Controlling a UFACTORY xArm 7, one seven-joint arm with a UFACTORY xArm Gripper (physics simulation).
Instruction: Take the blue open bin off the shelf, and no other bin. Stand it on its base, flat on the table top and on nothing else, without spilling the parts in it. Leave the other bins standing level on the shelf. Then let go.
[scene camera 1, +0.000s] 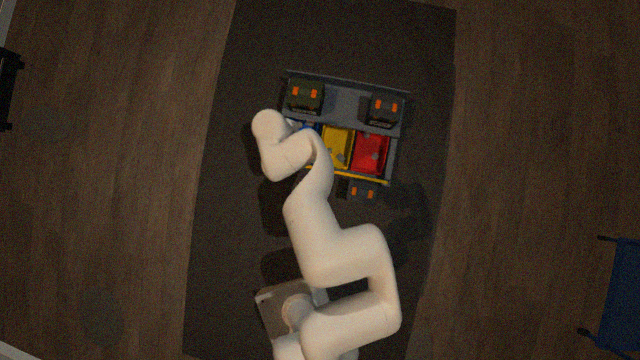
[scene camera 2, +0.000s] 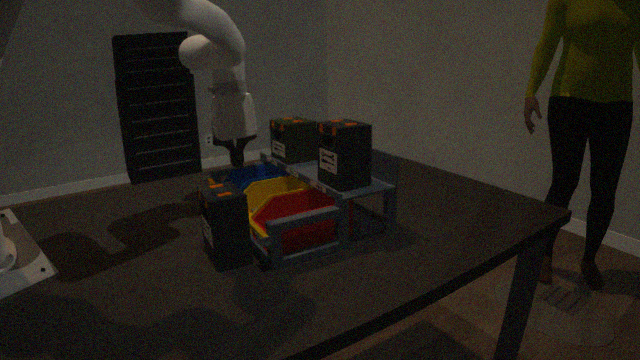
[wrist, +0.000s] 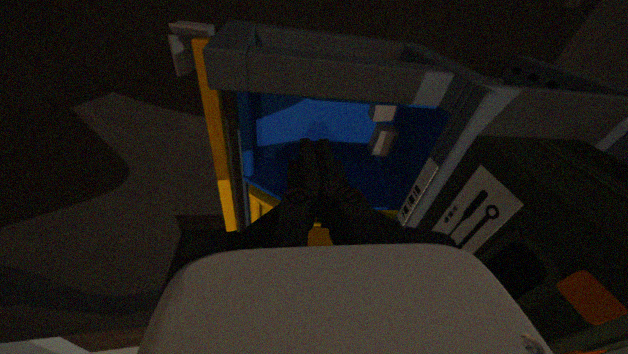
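Seen in the pictures: gripper, fingertip midpoint: (scene camera 2: 237, 166) (wrist: 311, 158); arm's base at its link origin: (scene camera 1: 299, 311).
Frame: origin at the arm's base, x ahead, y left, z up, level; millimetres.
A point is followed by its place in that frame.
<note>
The blue open bin (scene camera 1: 311, 126) (scene camera 2: 256, 174) {x 599, y 200, z 14 mm} (wrist: 422, 130) {x 662, y 162, z -15 mm} stands in the shelf (scene camera 1: 345, 107) {x 696, y 33, z 57 mm} (scene camera 2: 343, 215) {x 653, y -154, z 24 mm} (wrist: 325, 75) {x 544, y 212, z 40 mm}, in the end place beside the yellow bin (scene camera 1: 336, 142) {x 595, y 34, z -37 mm} (scene camera 2: 280, 188) {x 620, y 81, z 9 mm}. The arm covers most of it in scene camera 1. Two small pale parts (wrist: 384, 113) {x 620, y 171, z -21 mm} (wrist: 383, 140) {x 631, y 143, z -21 mm} lie in it. The red bin (scene camera 1: 369, 155) {x 581, y -86, z -36 mm} (scene camera 2: 300, 207) {x 622, y -31, z 2 mm} stands beyond the yellow one. My gripper (scene camera 2: 237, 164) {x 544, y 166, z 53 mm} (wrist: 311, 158) {x 544, y 166, z 53 mm} is shut and empty, pointing down at the blue bin's opening; how deep the tips reach is unclear. The arm hides it in scene camera 1.
A green-black box (scene camera 1: 306, 102) {x 656, y 139, z 152 mm} (scene camera 2: 295, 142) {x 670, y 102, z 108 mm} (wrist: 555, 185) {x 648, y 199, z 102 mm} and a black box (scene camera 1: 384, 115) {x 669, y -80, z 176 mm} (scene camera 2: 345, 155) {x 675, y -122, z 125 mm} stand on the shelf's upper deck. Another black box (scene camera 1: 361, 192) {x 452, y -81, z 86 mm} (scene camera 2: 225, 225) {x 446, y -130, z 39 mm} stands on the table (scene camera 2: 425, 240) {x 812, y -202, z -45 mm} before the shelf. A yellow strip (scene camera 1: 362, 176) {x 502, y -77, z 20 mm} (wrist: 212, 125) {x 481, y 163, z 20 mm} edges the shelf's front.
</note>
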